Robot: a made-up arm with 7 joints. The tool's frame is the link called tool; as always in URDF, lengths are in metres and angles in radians. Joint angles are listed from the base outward. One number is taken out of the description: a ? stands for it. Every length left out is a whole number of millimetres.
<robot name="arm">
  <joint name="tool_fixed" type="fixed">
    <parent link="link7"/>
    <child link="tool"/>
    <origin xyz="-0.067 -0.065 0" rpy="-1.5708 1.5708 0"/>
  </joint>
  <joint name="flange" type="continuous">
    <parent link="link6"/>
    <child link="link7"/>
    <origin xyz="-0.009 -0.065 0" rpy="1.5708 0 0"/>
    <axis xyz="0 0 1"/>
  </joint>
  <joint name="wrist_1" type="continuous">
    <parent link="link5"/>
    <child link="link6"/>
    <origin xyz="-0.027 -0.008 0" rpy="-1.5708 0 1.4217"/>
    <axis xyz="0 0 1"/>
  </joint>
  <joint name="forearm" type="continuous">
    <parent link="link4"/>
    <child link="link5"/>
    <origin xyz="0.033 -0.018 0" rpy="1.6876 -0.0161 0.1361"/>
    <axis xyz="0 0 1"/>
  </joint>
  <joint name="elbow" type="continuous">
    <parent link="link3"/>
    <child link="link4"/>
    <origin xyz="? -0.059 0" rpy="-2.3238 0.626 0.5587"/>
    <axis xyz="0 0 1"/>
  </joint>
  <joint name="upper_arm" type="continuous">
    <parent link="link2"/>
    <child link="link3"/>
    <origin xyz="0.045 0.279 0" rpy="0.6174 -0.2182 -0.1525"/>
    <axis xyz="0 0 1"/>
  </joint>
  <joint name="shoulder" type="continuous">
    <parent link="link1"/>
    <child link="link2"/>
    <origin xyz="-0.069 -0.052 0" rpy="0.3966 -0.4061 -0.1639"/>
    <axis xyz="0 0 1"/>
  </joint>
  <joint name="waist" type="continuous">
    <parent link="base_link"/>
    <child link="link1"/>
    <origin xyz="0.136 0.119 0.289" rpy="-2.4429 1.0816 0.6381"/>
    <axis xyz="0 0 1"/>
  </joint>
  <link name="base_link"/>
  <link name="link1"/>
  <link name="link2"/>
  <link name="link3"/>
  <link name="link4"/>
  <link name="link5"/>
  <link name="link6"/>
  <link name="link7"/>
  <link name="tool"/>
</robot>
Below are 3 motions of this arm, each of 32 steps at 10 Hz.
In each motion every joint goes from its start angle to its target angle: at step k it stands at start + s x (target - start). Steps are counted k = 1, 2, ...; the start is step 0. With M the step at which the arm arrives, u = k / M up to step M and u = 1 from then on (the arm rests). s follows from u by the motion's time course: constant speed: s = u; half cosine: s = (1 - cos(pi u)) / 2; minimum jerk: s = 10 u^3 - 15 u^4 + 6 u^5.
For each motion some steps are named. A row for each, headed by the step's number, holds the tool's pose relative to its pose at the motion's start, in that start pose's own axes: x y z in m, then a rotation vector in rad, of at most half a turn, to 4 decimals.
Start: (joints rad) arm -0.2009 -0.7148 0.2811 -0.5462 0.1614 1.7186 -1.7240
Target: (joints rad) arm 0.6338 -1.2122 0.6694 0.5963 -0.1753 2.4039 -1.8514
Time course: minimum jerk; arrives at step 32
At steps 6, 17, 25, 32:
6: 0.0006 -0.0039 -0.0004 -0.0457 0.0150 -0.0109
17: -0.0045 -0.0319 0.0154 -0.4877 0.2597 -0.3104
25: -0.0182 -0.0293 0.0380 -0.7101 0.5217 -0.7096
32: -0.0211 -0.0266 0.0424 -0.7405 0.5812 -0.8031

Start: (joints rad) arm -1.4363 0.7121 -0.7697 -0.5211 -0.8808 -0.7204 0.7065
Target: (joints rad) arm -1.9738 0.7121 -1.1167 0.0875 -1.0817 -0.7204 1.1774
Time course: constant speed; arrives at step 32
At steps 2, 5, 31, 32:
2: 0.0070 -0.0038 -0.0030 0.0295 -0.0069 0.0531
5: 0.0180 -0.0089 -0.0081 0.0757 -0.0191 0.1299
31: 0.1236 -0.0048 -0.0755 0.5662 -0.1901 0.6106
32: 0.1275 -0.0027 -0.0785 0.5879 -0.1981 0.6209

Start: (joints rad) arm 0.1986 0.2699 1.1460 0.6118 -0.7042 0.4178 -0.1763
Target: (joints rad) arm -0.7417 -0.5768 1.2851 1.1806 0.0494 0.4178 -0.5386
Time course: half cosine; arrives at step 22
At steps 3, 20, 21, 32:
3: 0.0084 -0.0158 -0.0151 -0.0125 -0.0458 0.0764
20: 0.4094 -0.0106 -0.1172 -0.1790 -1.3607 1.2756
21: 0.4145 -0.0045 -0.1144 -0.1760 -1.3876 1.2875
32: 0.4162 -0.0024 -0.1135 -0.1749 -1.3967 1.2914

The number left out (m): -0.037
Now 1 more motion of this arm.
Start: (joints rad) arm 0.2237 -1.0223 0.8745 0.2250 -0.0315 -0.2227 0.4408
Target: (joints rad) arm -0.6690 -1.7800 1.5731 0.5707 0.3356 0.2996 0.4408
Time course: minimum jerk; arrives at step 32
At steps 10, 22, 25, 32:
10: 0.0222 0.0591 0.0119 0.1483 -0.2052 0.1328
22: 0.1022 0.2072 0.2098 0.5563 -1.0614 0.2622
25: 0.1126 0.2104 0.2606 0.6004 -1.2053 0.2235
32: 0.1189 0.2077 0.2968 0.6261 -1.3012 0.1863

